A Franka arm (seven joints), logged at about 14 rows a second.
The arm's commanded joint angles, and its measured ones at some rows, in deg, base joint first. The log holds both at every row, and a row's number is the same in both.
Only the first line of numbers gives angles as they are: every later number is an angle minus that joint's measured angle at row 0.
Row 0, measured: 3.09, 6.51, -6.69, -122.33, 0.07, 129.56, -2.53
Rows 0 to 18, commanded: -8.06, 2.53, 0.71, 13.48, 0.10, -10.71, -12.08; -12.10, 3.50, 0.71, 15.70, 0.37, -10.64, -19.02; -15.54, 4.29, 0.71, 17.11, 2.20, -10.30, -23.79; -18.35, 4.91, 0.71, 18.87, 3.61, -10.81, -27.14; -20.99, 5.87, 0.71, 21.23, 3.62, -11.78, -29.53; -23.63, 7.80, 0.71, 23.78, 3.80, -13.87, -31.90; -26.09, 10.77, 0.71, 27.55, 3.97, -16.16, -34.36; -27.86, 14.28, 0.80, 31.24, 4.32, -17.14, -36.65; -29.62, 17.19, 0.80, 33.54, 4.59, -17.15, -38.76; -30.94, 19.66, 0.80, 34.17, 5.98, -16.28, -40.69; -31.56, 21.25, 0.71, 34.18, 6.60, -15.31, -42.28; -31.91, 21.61, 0.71, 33.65, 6.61, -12.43, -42.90; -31.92, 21.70, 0.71, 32.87, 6.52, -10.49, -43.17; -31.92, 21.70, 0.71, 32.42, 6.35, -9.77, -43.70; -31.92, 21.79, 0.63, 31.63, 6.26, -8.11, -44.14; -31.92, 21.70, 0.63, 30.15, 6.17, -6.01, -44.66; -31.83, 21.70, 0.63, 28.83, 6.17, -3.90, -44.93; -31.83, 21.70, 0.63, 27.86, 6.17, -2.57, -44.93; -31.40, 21.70, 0.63, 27.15, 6.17, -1.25, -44.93
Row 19, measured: -31.28, 22.19, 0.02, 29.73, 5.41, -4.65, -43.68
